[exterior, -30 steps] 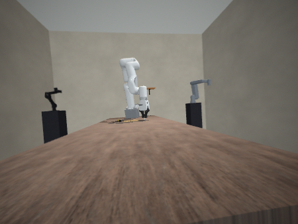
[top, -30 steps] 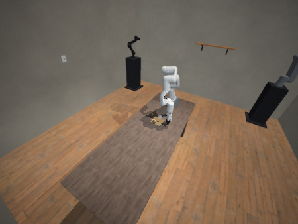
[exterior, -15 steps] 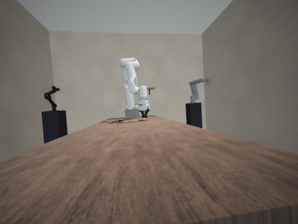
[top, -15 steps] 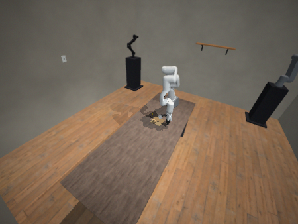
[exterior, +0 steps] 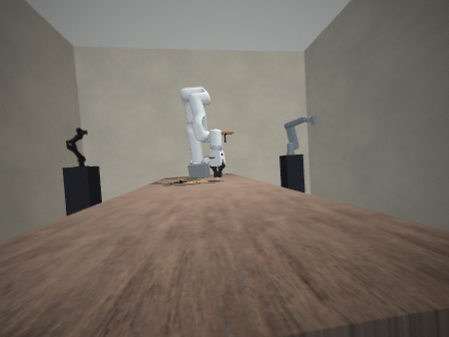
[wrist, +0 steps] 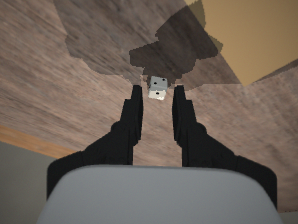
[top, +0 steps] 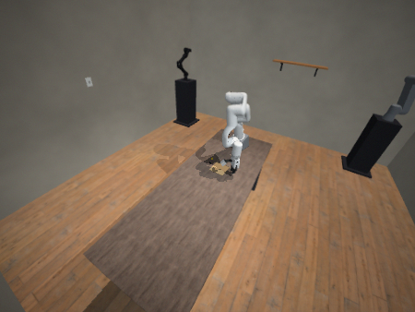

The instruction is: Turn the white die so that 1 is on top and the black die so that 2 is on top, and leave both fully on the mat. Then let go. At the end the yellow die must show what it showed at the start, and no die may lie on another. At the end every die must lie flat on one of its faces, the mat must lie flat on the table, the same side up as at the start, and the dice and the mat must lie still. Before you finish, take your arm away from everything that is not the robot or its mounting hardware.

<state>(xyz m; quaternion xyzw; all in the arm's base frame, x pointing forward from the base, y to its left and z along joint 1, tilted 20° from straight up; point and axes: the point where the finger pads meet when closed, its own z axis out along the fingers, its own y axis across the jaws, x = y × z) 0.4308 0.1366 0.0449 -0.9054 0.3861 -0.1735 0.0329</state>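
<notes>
My gripper is now 30 mm above the white die. Round my hand: tan mat: 130 mm to the right, 40 mm below; then small yellow die: 80 mm behind, 260 mm to the right, 30 mm below; then black die: 20 mm behind, 240 mm to the right, 30 mm below.
</notes>
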